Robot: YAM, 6 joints.
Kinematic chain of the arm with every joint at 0, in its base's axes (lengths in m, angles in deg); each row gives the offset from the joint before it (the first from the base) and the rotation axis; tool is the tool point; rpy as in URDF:
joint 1: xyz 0 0 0.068 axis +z
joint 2: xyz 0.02 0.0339 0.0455 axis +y
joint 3: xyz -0.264 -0.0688 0 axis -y
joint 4: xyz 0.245 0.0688 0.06 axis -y
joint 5: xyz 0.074 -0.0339 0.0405 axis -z
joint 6: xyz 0.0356 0 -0.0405 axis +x
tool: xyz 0 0 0 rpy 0 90 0
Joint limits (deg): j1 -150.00..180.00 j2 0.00..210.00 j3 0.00..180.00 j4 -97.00..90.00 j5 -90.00..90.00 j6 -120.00..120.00
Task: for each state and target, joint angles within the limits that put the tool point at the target. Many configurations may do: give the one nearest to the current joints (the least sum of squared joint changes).
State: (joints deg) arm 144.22 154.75 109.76 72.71 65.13 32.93
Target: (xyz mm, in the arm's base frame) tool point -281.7 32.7 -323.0
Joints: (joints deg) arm 179.64 206.29 94.72 62.07 60.37 32.93
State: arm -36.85 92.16 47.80 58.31 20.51 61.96
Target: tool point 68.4 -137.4 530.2
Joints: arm -57.94 59.31 65.97 66.30 24.84 61.96
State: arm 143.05 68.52 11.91 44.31 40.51 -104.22
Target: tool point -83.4 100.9 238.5
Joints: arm 140.89 32.84 4.04 57.46 46.16 -104.22
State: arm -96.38 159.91 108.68 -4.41 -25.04 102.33
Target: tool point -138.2 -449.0 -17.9
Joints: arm -108.98 148.56 92.43 -12.93 -25.46 102.33
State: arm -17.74 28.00 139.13 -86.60 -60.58 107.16
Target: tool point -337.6 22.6 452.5
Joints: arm 1.40 23.51 146.47 -81.50 -60.08 107.16
